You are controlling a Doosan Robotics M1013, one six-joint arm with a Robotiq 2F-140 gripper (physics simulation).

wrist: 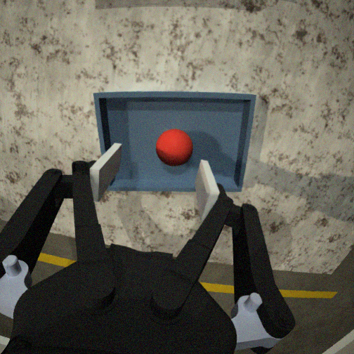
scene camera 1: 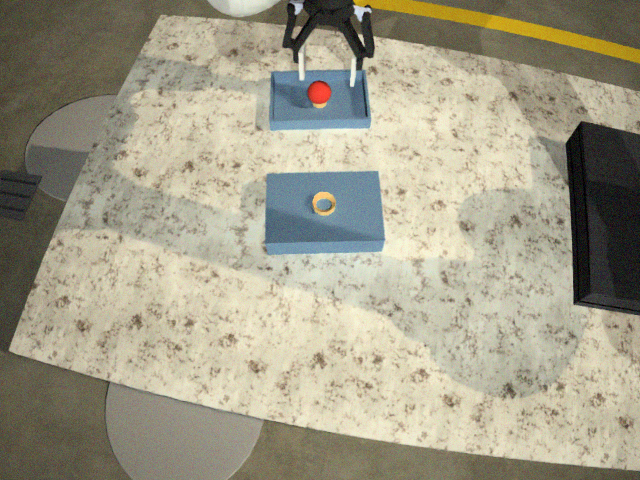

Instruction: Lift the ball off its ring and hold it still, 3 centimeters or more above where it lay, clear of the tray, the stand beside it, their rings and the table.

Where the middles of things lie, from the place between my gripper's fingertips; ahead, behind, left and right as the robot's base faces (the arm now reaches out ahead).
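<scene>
Blue stand [scene camera 1: 307,212]: 260 mm to the left of my hand, 60 mm behind, 30 mm below; going by their middles, farthest from my hand of the things named here. Blue tray [scene camera 1: 348,107]: 10 mm ahead of my hand, 10 mm to the left, 50 mm below. My hand: 30 mm above the red ball [wrist: 174,147], 10 mm short of it, 10 mm to the right of it.
</scene>
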